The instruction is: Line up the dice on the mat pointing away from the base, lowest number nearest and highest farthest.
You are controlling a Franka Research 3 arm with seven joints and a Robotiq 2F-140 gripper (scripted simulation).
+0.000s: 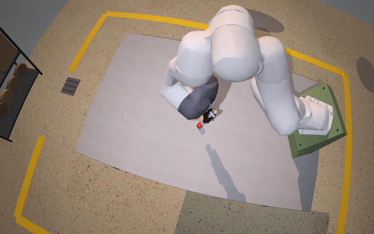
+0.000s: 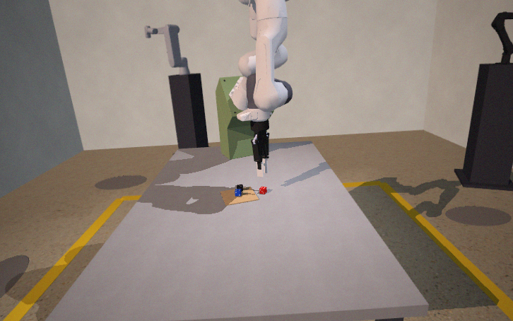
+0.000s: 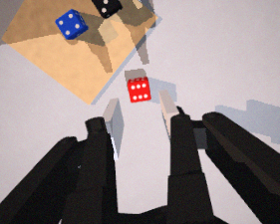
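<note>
Now: hand 110 mm above the red die. From my hand the other things lie so: tan mat: 60 mm ahead, 90 mm to the right, 120 mm below; then black die: 10 mm ahead, 110 mm to the right, 100 mm below; then blue die: 60 mm ahead, 100 mm to the right, 100 mm below.
</note>
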